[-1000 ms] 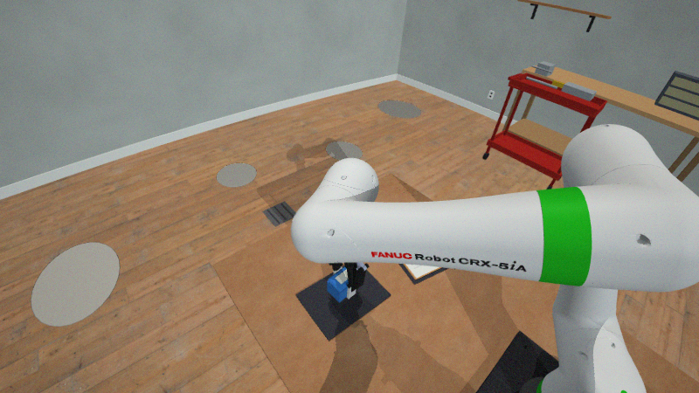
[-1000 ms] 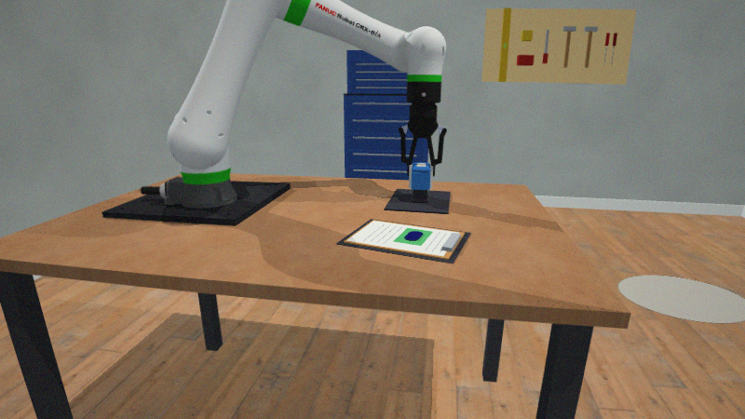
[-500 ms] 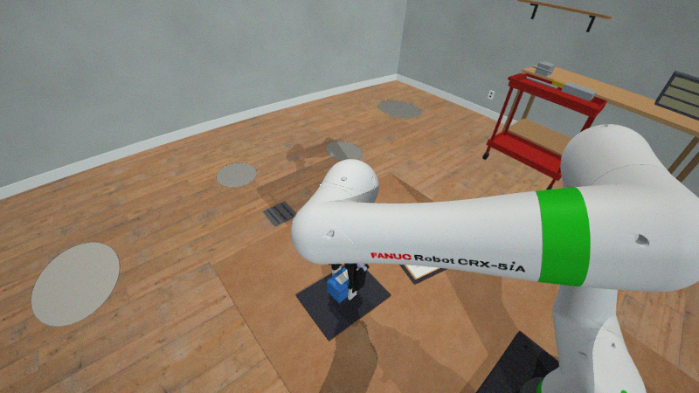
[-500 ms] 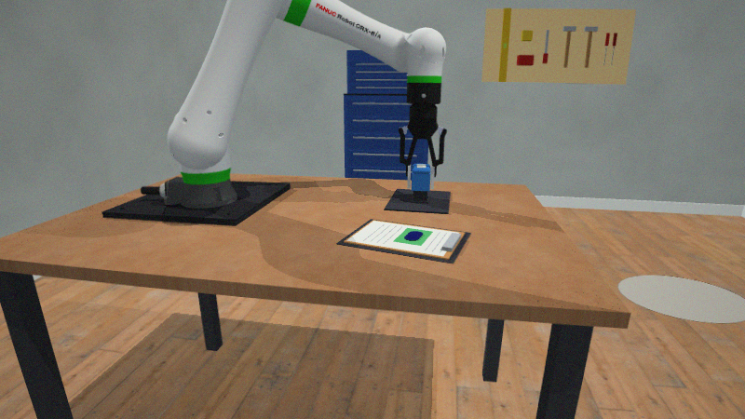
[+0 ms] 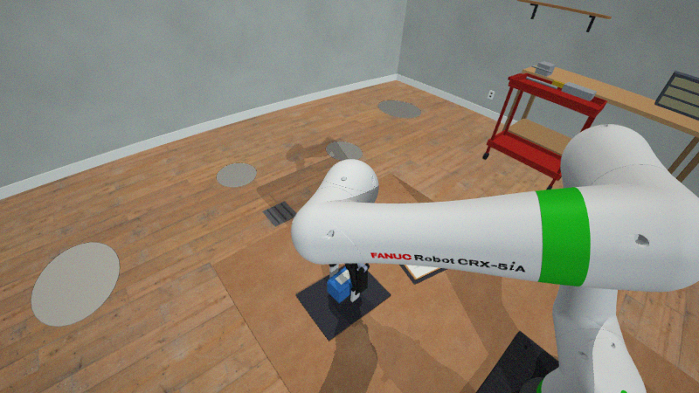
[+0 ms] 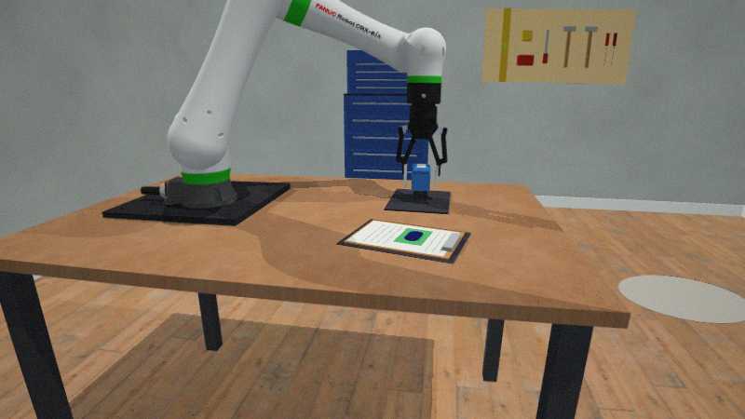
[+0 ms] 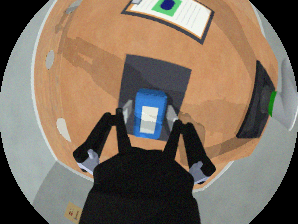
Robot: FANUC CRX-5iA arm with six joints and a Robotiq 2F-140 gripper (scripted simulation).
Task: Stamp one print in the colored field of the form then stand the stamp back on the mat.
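My gripper is now 20 mm above the blue stamp. The rest, counted from my hand: black stamp base: 50 mm below; form: 320 mm to the right, 60 mm below, 30 mm behind; mat: 70 mm below.
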